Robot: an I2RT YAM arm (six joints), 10 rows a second.
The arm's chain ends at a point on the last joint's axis. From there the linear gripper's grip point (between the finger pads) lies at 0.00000 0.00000 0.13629 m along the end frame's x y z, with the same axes.
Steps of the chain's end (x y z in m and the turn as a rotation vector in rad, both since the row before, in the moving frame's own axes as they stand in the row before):
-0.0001 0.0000 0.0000 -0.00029 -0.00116 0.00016
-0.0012 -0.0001 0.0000 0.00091 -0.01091 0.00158
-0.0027 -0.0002 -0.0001 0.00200 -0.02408 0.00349
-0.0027 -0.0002 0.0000 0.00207 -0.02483 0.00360
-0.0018 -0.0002 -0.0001 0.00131 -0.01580 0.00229
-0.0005 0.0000 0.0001 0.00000 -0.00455 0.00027
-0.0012 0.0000 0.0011 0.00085 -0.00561 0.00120
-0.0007 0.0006 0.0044 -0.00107 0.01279 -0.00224
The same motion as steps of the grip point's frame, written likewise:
-0.0003 0.0000 0.0000 -0.00029 -0.00116 0.00016
-0.0027 -0.0002 0.0000 0.00091 -0.01091 0.00158
-0.0060 -0.0005 -0.0001 0.00200 -0.02408 0.00349
-0.0061 -0.0005 0.0000 0.00207 -0.02483 0.00360
-0.0040 -0.0004 -0.0001 0.00131 -0.01580 0.00229
-0.0011 0.0000 0.0001 0.00000 -0.00455 0.00027
-0.0020 -0.0001 0.0011 0.00085 -0.00561 0.00120
0.0010 0.0007 0.0044 -0.00107 0.01279 -0.00224

